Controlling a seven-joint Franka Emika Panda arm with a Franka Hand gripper.
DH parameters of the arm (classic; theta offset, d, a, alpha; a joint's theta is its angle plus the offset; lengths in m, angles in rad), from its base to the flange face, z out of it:
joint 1: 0 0.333 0 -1.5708
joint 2: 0 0 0 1.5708
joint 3: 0 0.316 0.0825 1.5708
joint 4: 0 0 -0.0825 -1.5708
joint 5: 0 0.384 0 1.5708
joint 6: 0 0 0.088 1.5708
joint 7: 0 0.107 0 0
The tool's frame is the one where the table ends.
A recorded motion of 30 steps. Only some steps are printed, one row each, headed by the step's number.
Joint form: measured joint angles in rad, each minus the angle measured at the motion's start. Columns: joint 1, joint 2, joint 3, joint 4, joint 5, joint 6, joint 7.
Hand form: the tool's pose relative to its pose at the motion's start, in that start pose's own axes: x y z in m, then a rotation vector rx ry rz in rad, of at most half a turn. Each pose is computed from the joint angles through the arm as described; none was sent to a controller.
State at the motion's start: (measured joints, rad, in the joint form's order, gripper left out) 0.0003 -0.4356 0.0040 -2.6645 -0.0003 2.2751 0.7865
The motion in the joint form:
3: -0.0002 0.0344 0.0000 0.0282 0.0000 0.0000 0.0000
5: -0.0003 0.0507 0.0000 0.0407 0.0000 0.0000 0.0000
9: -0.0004 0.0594 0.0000 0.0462 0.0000 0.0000 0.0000
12: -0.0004 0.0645 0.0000 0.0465 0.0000 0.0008 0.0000
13: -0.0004 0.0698 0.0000 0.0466 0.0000 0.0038 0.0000
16: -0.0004 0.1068 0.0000 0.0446 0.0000 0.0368 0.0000
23: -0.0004 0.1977 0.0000 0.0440 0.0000 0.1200 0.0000
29: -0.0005 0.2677 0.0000 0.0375 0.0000 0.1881 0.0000
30: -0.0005 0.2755 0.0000 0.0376 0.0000 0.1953 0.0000
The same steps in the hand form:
3: 0.0066 -0.0066 0.0014 -0.0043 -0.0045 0.0001
5: 0.0096 -0.0095 0.0025 -0.0070 -0.0072 0.0002
9: 0.0110 -0.0108 0.0037 -0.0092 -0.0095 0.0003
12: 0.0112 -0.0110 0.0056 -0.0120 -0.0123 0.0003
13: 0.0115 -0.0114 0.0074 -0.0136 -0.0139 0.0003
16: 0.0141 -0.0139 0.0205 -0.0177 -0.0182 0.0002
23: 0.0200 -0.0200 0.0514 -0.0233 -0.0243 0.0001
29: 0.0220 -0.0220 0.0777 -0.0290 -0.0305 0.0002
30: 0.0223 -0.0223 0.0803 -0.0294 -0.0309 0.0002

